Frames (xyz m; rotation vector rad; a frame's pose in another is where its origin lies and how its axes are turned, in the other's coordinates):
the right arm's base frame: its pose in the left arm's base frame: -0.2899 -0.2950 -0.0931 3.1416 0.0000 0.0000
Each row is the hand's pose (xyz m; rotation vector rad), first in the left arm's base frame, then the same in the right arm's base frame.
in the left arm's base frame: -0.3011 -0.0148 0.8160 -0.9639 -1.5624 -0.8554
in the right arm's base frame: -0.0112 -0.2802 -0.9091 1.3375 0.9047 -1.6525
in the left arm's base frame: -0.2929 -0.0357 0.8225 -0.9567 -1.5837 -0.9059
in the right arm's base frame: -0.0030 -0.2593 -0.9156 1.3034 0.9545 -1.6687
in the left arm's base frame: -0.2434 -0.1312 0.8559 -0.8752 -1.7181 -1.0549
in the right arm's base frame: 0.0465 -0.1638 -0.9490 1.1747 1.1049 -1.7995
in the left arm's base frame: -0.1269 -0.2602 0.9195 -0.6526 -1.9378 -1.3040
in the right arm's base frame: 0.1630 -0.0348 -1.0126 0.9536 1.3696 -2.0353
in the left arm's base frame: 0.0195 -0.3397 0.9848 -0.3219 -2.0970 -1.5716
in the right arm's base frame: 0.3094 0.0447 -1.0779 0.7256 1.6868 -2.2508
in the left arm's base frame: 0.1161 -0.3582 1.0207 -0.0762 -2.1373 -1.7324
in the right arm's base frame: 0.4060 0.0632 -1.1138 0.5974 1.9072 -2.3530
